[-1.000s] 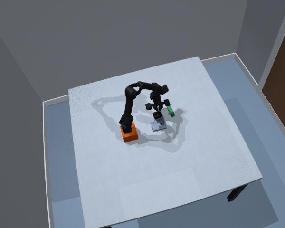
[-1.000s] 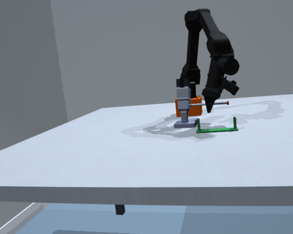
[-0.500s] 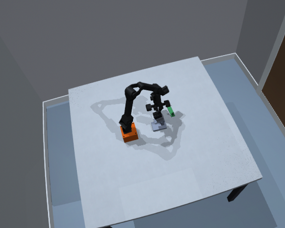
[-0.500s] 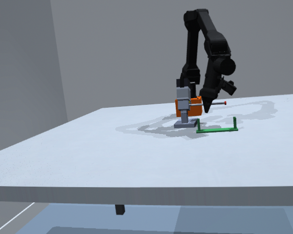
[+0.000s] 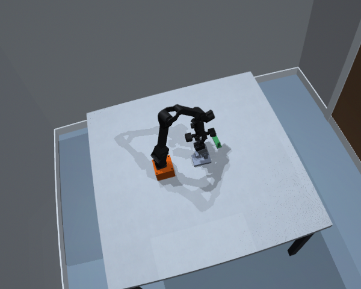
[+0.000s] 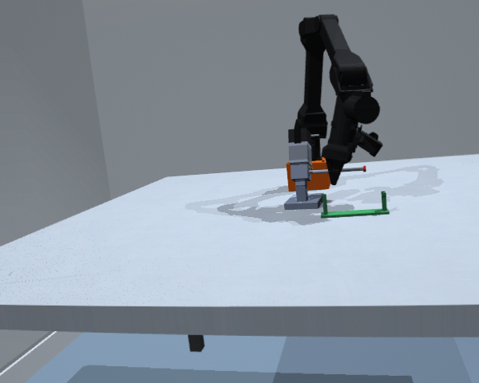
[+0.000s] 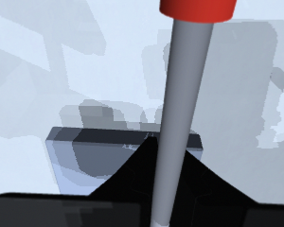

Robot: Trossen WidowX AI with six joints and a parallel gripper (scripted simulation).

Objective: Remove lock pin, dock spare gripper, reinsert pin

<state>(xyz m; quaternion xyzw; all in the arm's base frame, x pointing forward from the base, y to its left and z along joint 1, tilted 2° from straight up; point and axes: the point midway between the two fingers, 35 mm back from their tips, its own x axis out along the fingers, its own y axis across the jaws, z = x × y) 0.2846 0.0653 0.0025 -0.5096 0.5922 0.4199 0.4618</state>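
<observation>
The grey mount lies 20 mm behind my gripper tip and 70 mm to the right of it. Round my gripper tip: green rack (110 mm ahead, 40 mm to the left, 20 mm below); then dark spare gripper (20 mm behind, 70 mm to the right, 80 mm above).
</observation>
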